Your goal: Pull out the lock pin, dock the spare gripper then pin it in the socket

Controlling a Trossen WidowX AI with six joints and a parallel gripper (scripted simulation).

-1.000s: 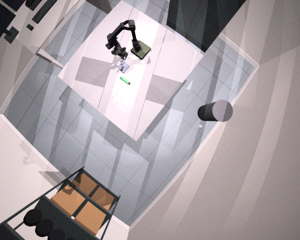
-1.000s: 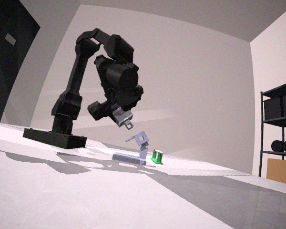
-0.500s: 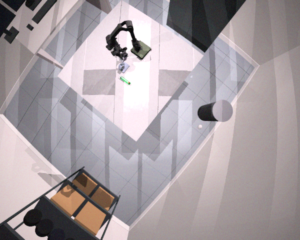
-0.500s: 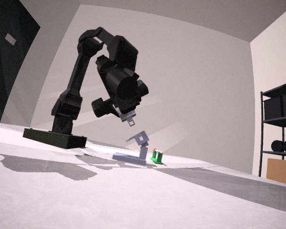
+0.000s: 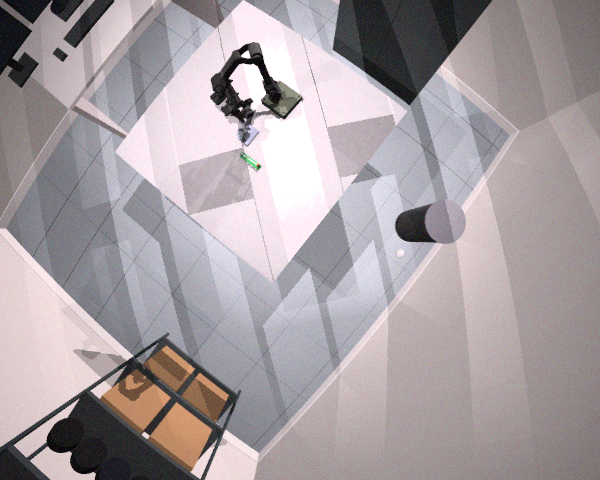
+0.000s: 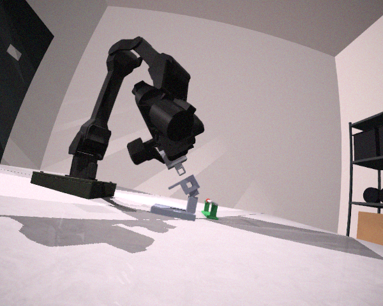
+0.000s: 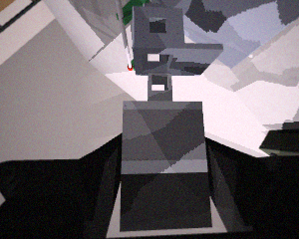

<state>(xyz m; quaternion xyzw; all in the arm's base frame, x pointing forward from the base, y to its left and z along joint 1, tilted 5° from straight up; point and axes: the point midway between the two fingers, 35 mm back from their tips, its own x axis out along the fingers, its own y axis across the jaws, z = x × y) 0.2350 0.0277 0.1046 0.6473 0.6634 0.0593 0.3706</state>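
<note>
My gripper tip is now 13 cm above the green stand, 12 cm to the right of it and 12 cm short of it. The rest, counted from my gripper tip: spare gripper (2 cm to the right); mount socket (10 cm below, 5 cm ahead).
</note>
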